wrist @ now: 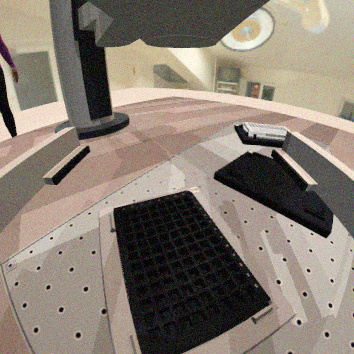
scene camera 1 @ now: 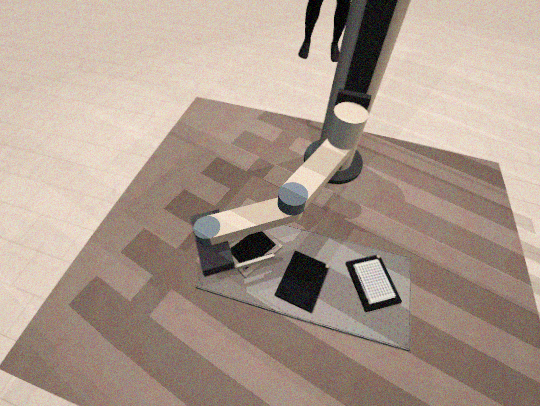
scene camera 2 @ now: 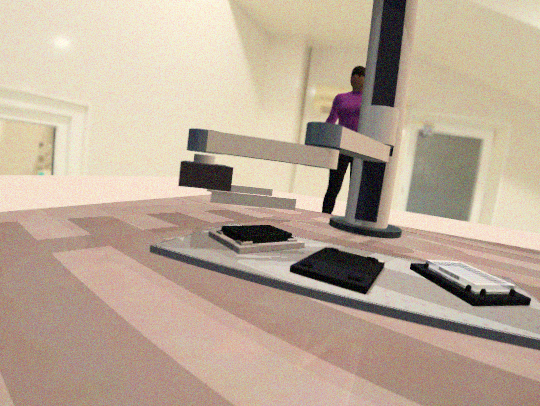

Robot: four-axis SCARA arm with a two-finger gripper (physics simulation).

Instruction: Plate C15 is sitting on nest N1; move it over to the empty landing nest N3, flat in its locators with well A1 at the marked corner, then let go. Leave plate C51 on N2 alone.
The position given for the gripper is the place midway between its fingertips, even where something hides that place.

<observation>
The gripper (scene camera 2: 281, 198) holds nothing. Also in view: a black well plate (scene camera 2: 256, 233). A white well plate labelled C15 (scene camera 2: 457, 272) rests on a black nest (scene camera 2: 514, 298).
The white well plate labelled C15 is seen too in scene camera 1 (scene camera 1: 372, 277). The black well plate shows as well in the wrist view (wrist: 183, 280) and in scene camera 1 (scene camera 1: 255, 245). The gripper also shows in the wrist view (wrist: 179, 137) and in scene camera 1 (scene camera 1: 265, 232).
</observation>
